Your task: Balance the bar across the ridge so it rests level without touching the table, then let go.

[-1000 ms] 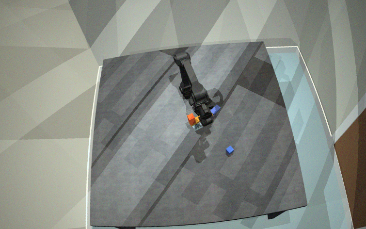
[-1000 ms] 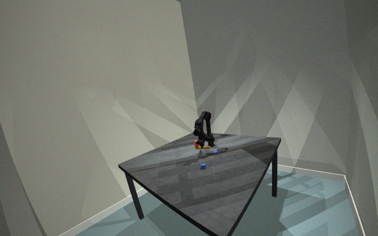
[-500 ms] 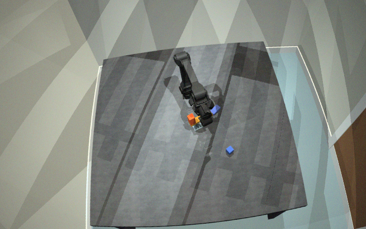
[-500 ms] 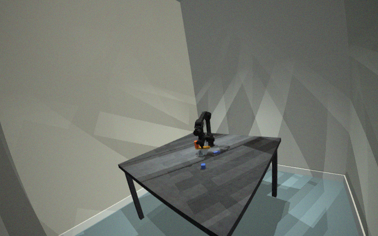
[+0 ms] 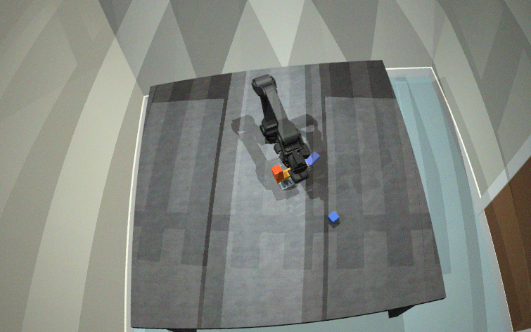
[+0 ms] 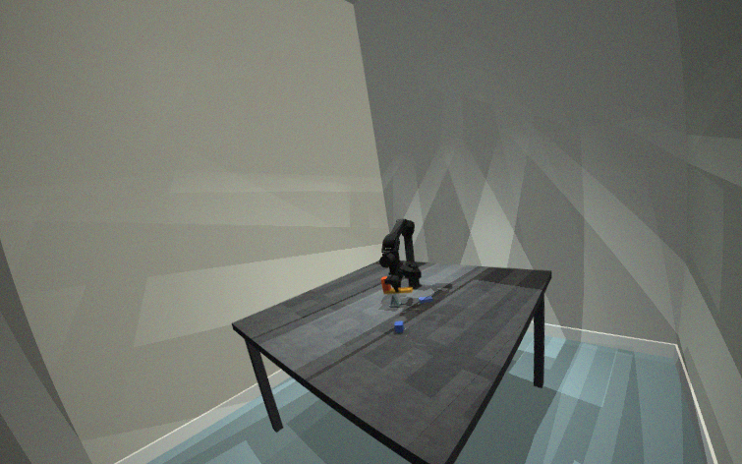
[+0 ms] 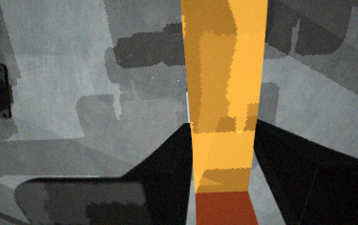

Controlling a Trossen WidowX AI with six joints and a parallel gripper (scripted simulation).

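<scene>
My gripper tip is 10 cm to the right of the flat blue block, 9 cm past it and 7 cm above it. Round my gripper tip: small blue cube: 20 cm ahead, 15 cm to the left, 6 cm below.
</scene>
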